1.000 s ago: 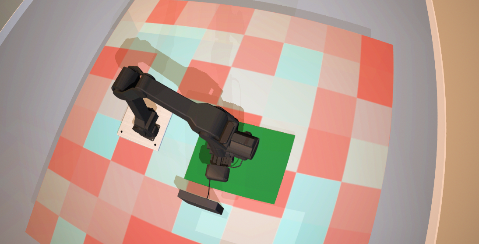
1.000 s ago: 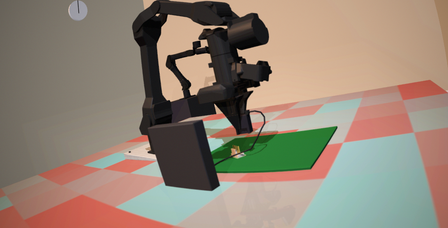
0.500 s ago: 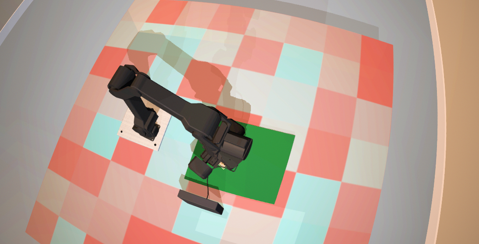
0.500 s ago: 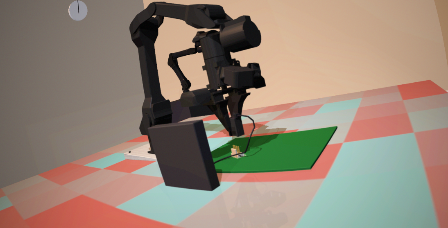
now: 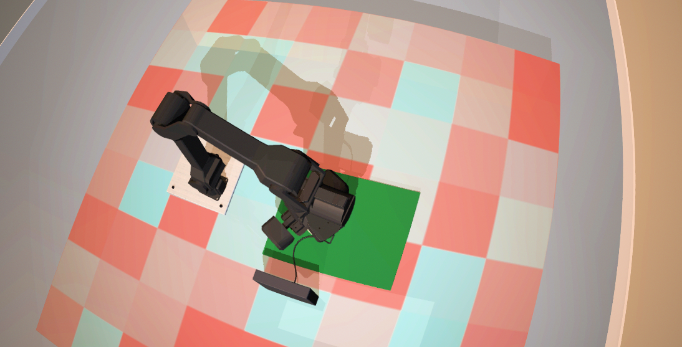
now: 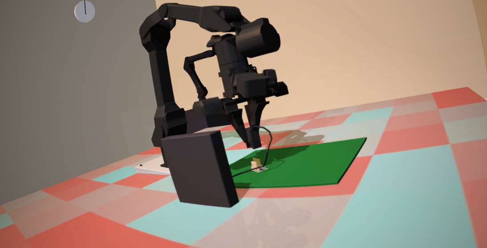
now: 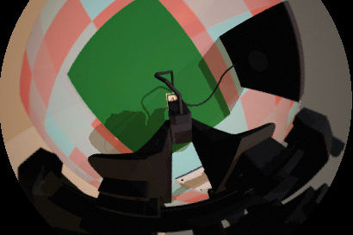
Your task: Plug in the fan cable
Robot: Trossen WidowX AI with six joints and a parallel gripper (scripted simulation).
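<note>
Now: the four-pin fan header 60 mm below my gripper tip. The rest, counted from my gripper tip: green board 50 mm ahead, 40 mm to the left, 80 mm below; then black plug 10 mm ahead, 10 mm above; then black fan 10 mm ahead, 150 mm to the right.
</note>
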